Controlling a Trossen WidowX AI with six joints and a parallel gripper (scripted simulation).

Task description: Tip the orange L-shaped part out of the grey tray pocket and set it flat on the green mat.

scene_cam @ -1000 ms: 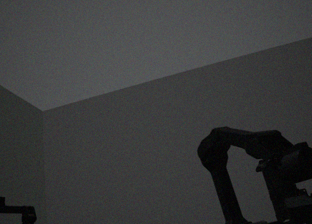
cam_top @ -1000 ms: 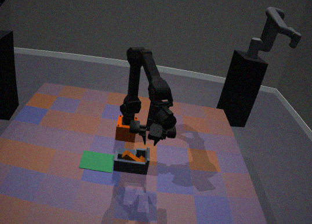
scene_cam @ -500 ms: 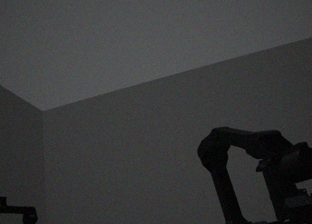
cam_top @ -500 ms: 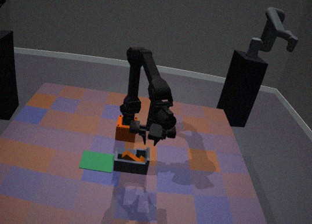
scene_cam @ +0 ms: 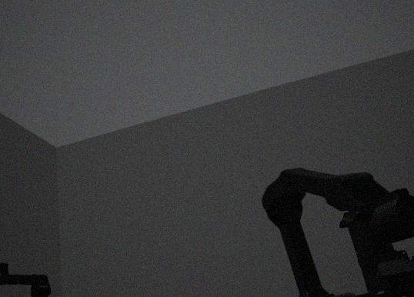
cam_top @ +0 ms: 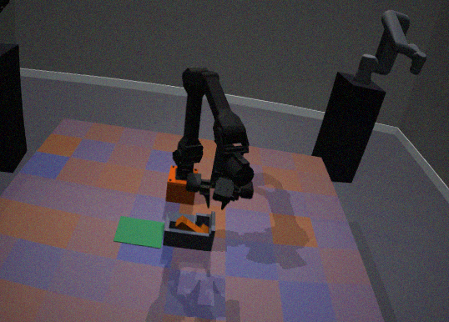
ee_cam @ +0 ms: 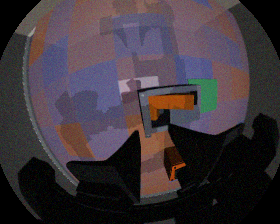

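Right now my gripper tip is 1 cm past the orange L-shaped part, 4 cm to the left of it and 10 cm above it. Round my gripper tip: green mat: 2 cm behind, 22 cm to the right, 16 cm below.
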